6 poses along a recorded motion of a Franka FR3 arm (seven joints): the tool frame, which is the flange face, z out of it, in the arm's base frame.
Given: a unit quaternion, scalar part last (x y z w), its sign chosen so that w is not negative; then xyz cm.
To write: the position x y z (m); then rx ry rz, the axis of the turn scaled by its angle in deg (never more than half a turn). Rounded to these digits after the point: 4 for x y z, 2 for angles.
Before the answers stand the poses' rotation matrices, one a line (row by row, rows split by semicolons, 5 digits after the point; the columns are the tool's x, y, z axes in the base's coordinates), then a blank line. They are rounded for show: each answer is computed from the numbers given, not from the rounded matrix.
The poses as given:
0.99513, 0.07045, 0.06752, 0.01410, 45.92, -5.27, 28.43
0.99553, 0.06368, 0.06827, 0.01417, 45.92, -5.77, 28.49
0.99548, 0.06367, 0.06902, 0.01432, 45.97, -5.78, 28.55
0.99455, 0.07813, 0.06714, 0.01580, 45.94, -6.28, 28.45
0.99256, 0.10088, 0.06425, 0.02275, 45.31, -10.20, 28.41
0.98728, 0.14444, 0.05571, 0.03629, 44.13, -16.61, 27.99
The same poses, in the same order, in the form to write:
0.98096 0.13831 0.13637; 0.14212 -0.98968 -0.01855; 0.13240 0.03758 -0.99048
0.98257 0.12486 0.13773; 0.12873 -0.99149 -0.01952; 0.13413 0.03691 -0.99028
0.98236 0.12479 0.13924; 0.12874 -0.99148 -0.01972; 0.13559 0.03730 -0.99006
0.97878 0.15329 0.13602; 0.15753 -0.98729 -0.02094; 0.13108 0.04192 -0.99049
0.97139 0.19734 0.13213; 0.20318 -0.97861 -0.03220; 0.12295 0.05812 -0.99071
0.95207 0.28116 0.12049; 0.28925 -0.95564 -0.05556; 0.09952 0.08775 -0.99116

0.4592, -0.0527, 0.2843, 177.53, 12.57, 12.05
0.4592, -0.0577, 0.2849, 177.60, 11.36, 12.18
0.4597, -0.0578, 0.2855, 177.57, 11.36, 12.31
0.4594, -0.0628, 0.2845, 177.24, 13.92, 11.97
0.4531, -0.1020, 0.2841, 176.12, 17.90, 11.40
0.4413, -0.1661, 0.2799, 173.72, 25.42, 9.80

